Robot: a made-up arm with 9 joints. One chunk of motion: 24 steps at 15 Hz.
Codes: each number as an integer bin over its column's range. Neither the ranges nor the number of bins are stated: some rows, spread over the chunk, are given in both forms.
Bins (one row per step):
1: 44 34 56 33 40 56
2: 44 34 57 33 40 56
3: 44 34 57 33 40 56
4: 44 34 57 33 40 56
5: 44 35 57 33 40 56
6: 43 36 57 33 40 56
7: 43 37 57 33 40 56
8: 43 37 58 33 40 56
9: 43 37 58 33 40 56
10: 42 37 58 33 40 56
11: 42 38 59 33 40 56
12: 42 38 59 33 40 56
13: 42 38 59 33 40 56
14: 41 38 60 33 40 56
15: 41 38 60 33 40 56
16: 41 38 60 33 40 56
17: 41 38 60 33 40 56
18: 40 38 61 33 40 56
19: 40 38 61 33 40 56
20: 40 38 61 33 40 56
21: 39 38 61 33 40 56
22: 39 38 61 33 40 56
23: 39 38 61 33 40 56
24: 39 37 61 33 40 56
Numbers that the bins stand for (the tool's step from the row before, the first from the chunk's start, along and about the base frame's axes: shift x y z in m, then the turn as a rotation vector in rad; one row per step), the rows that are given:
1: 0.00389 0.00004 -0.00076 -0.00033 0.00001 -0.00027
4: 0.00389 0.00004 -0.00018 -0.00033 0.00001 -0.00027
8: 0.00296 0.00216 0.00039 -0.00033 0.00001 -0.00027
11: 0.00203 0.00287 0.00097 -0.00033 0.00001 -0.00027
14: 0.00110 0.00287 0.00155 -0.00033 0.00001 -0.00027
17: 0.00110 0.00287 0.00155 -0.00033 0.00001 -0.00027
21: -0.00076 0.00287 0.00212 -0.00033 0.00001 -0.00027
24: -0.00076 0.00216 0.00212 -0.00033 0.00001 -0.00027
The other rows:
2: 0.00389 0.00004 -0.00018 -0.00033 0.00001 -0.00027
3: 0.00389 0.00004 -0.00018 -0.00033 0.00001 -0.00027
5: 0.00389 0.00075 -0.00018 -0.00033 0.00001 -0.00027
6: 0.00296 0.00145 -0.00018 -0.00033 0.00001 -0.00027
7: 0.00296 0.00216 -0.00018 -0.00033 0.00001 -0.00027
9: 0.00296 0.00216 0.00039 -0.00033 0.00001 -0.00027
10: 0.00203 0.00216 0.00039 -0.00033 0.00001 -0.00027
12: 0.00203 0.00287 0.00097 -0.00033 0.00001 -0.00027
13: 0.00203 0.00287 0.00097 -0.00033 0.00001 -0.00027
15: 0.00110 0.00287 0.00155 -0.00033 0.00001 -0.00027
16: 0.00110 0.00287 0.00155 -0.00033 0.00001 -0.00027
18: 0.00017 0.00287 0.00212 -0.00033 0.00001 -0.00027
19: 0.00017 0.00287 0.00212 -0.00033 0.00001 -0.00027
20: 0.00017 0.00287 0.00212 -0.00033 0.00001 -0.00027
22: -0.00076 0.00287 0.00212 -0.00033 0.00001 -0.00027
23: -0.00076 0.00287 0.00212 -0.00033 0.00001 -0.00027

